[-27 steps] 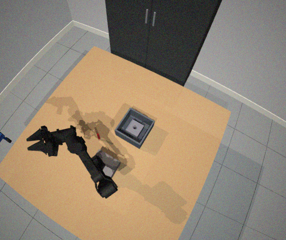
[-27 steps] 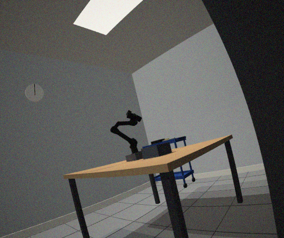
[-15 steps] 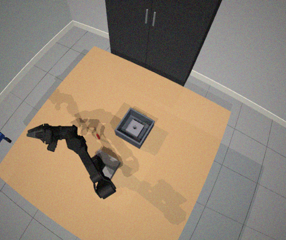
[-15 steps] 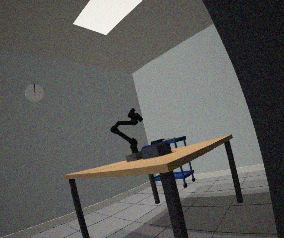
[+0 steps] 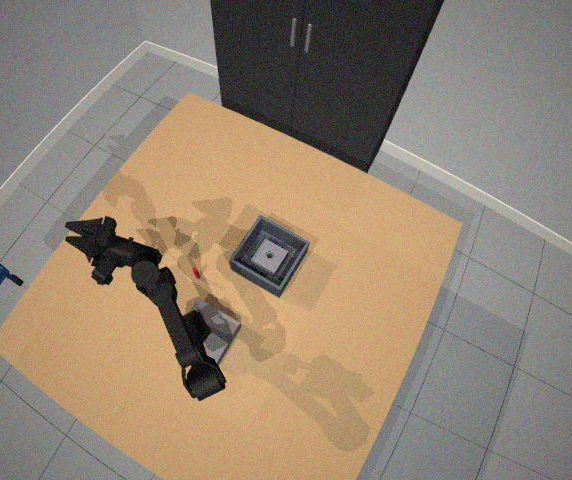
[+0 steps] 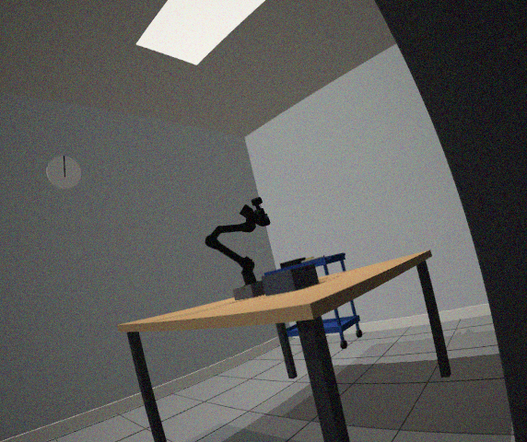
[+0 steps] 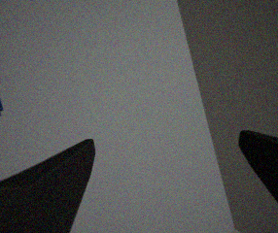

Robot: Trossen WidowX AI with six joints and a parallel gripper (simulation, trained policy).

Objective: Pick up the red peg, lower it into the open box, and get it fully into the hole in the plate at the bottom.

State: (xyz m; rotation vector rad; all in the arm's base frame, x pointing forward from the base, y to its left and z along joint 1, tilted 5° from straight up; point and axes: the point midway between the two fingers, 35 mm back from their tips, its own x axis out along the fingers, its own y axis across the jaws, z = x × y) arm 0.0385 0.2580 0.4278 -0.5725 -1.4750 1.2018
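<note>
My gripper tip is 490 mm above the red peg, 170 mm short of it and 140 mm to the left of it. The rest, counted from my gripper tip: grey box: 510 mm below, 340 mm ahead, 320 mm to the right; light grey plate: 490 mm below, 340 mm ahead, 320 mm to the right.
</note>
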